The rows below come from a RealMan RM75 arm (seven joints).
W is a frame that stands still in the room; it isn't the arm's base.
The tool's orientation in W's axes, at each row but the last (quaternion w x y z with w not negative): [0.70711 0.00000 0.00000 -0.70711]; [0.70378 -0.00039 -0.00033 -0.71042]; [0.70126 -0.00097 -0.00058 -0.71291]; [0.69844 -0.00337 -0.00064 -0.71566]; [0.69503 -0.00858 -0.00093 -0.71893]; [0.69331 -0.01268 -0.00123 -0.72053]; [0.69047 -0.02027 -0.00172 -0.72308]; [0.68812 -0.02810 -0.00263 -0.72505]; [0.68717 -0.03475 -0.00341 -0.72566]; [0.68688 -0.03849 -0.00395 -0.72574]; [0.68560 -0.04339 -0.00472 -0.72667]
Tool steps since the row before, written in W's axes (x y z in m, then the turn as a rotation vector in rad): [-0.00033 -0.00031 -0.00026 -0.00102 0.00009 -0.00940]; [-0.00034 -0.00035 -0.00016 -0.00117 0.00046 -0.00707]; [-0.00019 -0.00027 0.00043 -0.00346 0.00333 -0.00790]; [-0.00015 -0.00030 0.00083 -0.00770 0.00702 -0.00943]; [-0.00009 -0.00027 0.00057 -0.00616 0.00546 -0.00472]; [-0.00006 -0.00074 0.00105 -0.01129 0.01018 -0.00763]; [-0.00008 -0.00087 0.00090 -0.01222 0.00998 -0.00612]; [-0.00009 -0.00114 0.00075 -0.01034 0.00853 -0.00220]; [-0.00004 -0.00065 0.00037 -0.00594 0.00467 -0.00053]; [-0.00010 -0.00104 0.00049 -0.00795 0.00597 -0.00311]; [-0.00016 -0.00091 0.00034 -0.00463 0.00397 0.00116]
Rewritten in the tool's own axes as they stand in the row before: [0.00031 -0.00033 -0.00026 -0.00009 -0.00102 -0.00940]; [0.00035 -0.00034 -0.00016 -0.00046 -0.00117 -0.00707]; [0.00027 -0.00019 0.00043 -0.00329 -0.00351 -0.00789]; [0.00031 -0.00015 0.00083 -0.00688 -0.00783 -0.00942]; [0.00028 -0.00009 0.00057 -0.00531 -0.00629 -0.00471]; [0.00076 -0.00005 0.00103 -0.00989 -0.01155 -0.00762]; [0.00090 -0.00006 0.00087 -0.00960 -0.01251 -0.00614]; [0.00118 -0.00006 0.00070 -0.00808 -0.01069 -0.00222]; [0.00067 -0.00002 0.00033 -0.00437 -0.00616 -0.00055]; [0.00107 -0.00006 0.00042 -0.00572 -0.00812 -0.00315]; [0.00094 -0.00012 0.00027 -0.00361 -0.00491 0.00116]
